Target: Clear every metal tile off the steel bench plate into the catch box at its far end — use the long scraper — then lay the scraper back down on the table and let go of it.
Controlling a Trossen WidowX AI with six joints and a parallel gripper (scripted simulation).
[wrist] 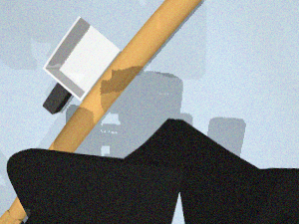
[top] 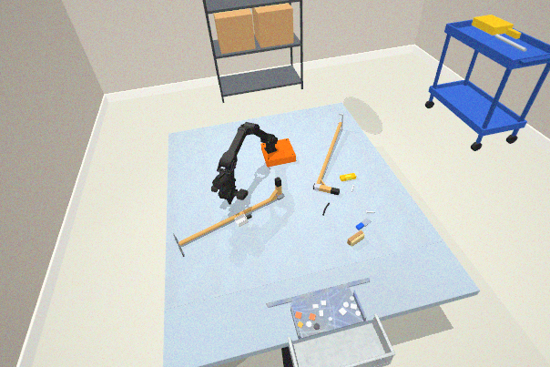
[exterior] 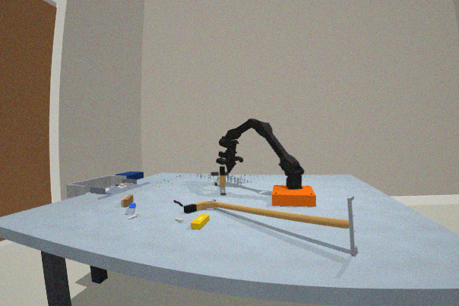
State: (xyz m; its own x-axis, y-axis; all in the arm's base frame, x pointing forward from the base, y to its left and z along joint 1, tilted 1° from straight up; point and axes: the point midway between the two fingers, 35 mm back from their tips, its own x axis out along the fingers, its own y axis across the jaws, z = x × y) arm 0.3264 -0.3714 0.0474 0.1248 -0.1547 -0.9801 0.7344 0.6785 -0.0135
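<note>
My gripper tip is 5 cm short of the scraper, 1 cm to the left of it and 1 cm above it. The rest, counted from my gripper tip: white-and-black piece 8 cm ahead, 5 cm to the left, 6 cm below; then wooden block 45 cm ahead, 48 cm to the left, 5 cm below; then black curved strip 21 cm ahead, 45 cm to the left, 6 cm below.
</note>
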